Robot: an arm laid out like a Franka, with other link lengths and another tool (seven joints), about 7 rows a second.
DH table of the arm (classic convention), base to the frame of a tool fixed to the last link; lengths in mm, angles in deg. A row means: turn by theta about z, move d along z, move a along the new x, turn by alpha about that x. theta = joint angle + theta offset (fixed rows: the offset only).
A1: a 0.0; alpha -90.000; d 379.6; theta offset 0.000
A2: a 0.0; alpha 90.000; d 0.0; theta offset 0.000
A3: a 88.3; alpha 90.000; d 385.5; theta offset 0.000
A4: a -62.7; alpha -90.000; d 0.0; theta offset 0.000
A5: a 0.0; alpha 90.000; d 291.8; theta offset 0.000
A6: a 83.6; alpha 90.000; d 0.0; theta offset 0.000
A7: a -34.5; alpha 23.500; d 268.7; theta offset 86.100
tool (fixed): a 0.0; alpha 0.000; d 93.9; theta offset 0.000
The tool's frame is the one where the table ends.
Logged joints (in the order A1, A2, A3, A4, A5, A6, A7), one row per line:
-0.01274 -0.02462 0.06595 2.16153 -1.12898 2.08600 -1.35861
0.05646 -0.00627 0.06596 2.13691 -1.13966 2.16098 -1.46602
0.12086 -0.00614 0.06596 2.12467 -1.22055 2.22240 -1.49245
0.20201 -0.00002 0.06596 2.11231 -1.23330 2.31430 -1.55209
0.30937 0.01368 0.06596 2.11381 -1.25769 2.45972 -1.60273
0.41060 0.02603 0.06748 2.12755 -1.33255 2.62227 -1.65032
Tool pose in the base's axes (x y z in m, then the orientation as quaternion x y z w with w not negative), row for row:
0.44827 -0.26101 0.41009 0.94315 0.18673 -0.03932 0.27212
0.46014 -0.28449 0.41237 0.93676 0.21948 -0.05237 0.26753
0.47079 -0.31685 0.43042 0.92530 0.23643 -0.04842 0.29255
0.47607 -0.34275 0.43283 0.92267 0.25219 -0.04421 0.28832
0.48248 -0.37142 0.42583 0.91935 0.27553 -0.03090 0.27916
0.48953 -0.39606 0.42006 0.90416 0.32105 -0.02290 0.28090
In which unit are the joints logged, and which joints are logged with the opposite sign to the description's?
The joints are logged in radians. Opposite sign: A1, A3, A4.
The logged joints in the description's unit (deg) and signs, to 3 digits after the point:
0.730 -1.411 -3.779 -123.847 -64.686 119.519 -77.843
-3.235 -0.359 -3.779 -122.436 -65.298 123.815 -83.997
-6.925 -0.352 -3.779 -121.735 -69.932 127.334 -85.511
-11.574 -0.001 -3.779 -121.026 -70.663 132.600 -88.928
-17.726 0.784 -3.779 -121.112 -72.060 140.932 -91.830
-23.526 1.491 -3.866 -121.900 -76.349 150.245 -94.556

